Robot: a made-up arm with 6 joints. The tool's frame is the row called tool.
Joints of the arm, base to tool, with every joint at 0 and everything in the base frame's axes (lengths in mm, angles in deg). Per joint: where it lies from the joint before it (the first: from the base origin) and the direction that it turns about. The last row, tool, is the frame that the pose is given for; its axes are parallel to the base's.
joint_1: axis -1 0 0 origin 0 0 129.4
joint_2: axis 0 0 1 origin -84.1 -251.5 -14.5
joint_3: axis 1 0 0 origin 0.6 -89.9 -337.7
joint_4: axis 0 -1 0 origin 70.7 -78.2 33.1
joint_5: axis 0 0 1 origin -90.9 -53.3 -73.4
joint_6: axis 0 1 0 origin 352.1 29.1 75.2
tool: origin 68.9 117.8 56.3
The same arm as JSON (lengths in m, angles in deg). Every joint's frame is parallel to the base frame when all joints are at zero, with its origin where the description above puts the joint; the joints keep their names.
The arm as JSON. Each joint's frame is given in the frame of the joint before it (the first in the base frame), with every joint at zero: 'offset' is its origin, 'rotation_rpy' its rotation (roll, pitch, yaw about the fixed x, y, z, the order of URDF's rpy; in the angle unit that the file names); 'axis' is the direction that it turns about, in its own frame. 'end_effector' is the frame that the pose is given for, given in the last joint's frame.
{
  "length_unit": "m",
  "angle_unit": "deg",
  "chain": [
    {
      "id": "joint_1",
      "offset": [
        0.0,
        0.0,
        0.1294
      ],
      "rotation_rpy": [
        0.0,
        0.0,
        0.0
      ],
      "axis": [
        -1.0,
        0.0,
        0.0
      ]
    },
    {
      "id": "joint_2",
      "offset": [
        -0.0841,
        -0.2515,
        -0.0145
      ],
      "rotation_rpy": [
        0.0,
        0.0,
        0.0
      ],
      "axis": [
        0.0,
        0.0,
        1.0
      ]
    },
    {
      "id": "joint_3",
      "offset": [
        0.0006,
        -0.0899,
        -0.3377
      ],
      "rotation_rpy": [
        0.0,
        0.0,
        0.0
      ],
      "axis": [
        1.0,
        0.0,
        0.0
      ]
    },
    {
      "id": "joint_4",
      "offset": [
        0.0707,
        -0.0782,
        0.0331
      ],
      "rotation_rpy": [
        0.0,
        0.0,
        0.0
      ],
      "axis": [
        0.0,
        -1.0,
        0.0
      ]
    },
    {
      "id": "joint_5",
      "offset": [
        -0.0909,
        -0.0533,
        -0.0734
      ],
      "rotation_rpy": [
        0.0,
        0.0,
        0.0
      ],
      "axis": [
        0.0,
        0.0,
        1.0
      ]
    },
    {
      "id": "joint_6",
      "offset": [
        0.3521,
        0.0291,
        0.0752
      ],
      "rotation_rpy": [
        0.0,
        0.0,
        0.0
      ],
      "axis": [
        0.0,
        1.0,
        0.0
      ]
    }
  ],
  "end_effector": {
    "offset": [
      0.0689,
      0.1178,
      0.0563
    ],
    "rotation_rpy": [
      0.0,
      0.0,
      0.0
    ]
  }
}

